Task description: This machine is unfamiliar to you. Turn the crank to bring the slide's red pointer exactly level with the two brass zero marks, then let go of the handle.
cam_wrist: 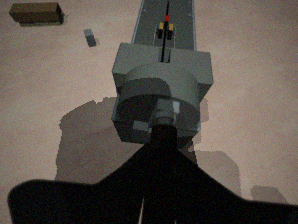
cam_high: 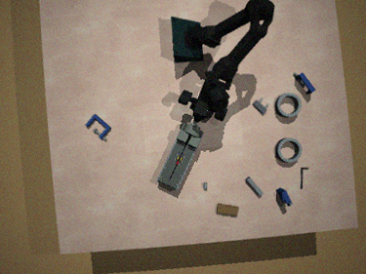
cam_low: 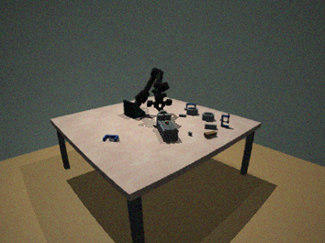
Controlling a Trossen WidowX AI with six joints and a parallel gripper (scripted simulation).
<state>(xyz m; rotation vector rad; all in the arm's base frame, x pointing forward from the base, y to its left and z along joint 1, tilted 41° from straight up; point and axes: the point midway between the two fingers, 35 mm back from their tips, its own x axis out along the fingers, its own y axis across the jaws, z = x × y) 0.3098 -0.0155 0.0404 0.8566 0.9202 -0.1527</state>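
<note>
Right now the dark handle is 20 mm behind my gripper tip, 20 mm above it and 10 mm to the left of it. Round my gripper tip: small grey cube: 270 mm ahead, 80 mm below, 20 mm to the left; then red pointer: 160 mm ahead, 90 mm to the right, 10 mm below; then grey bar: 290 mm ahead, 230 mm to the left, 80 mm below.
</note>
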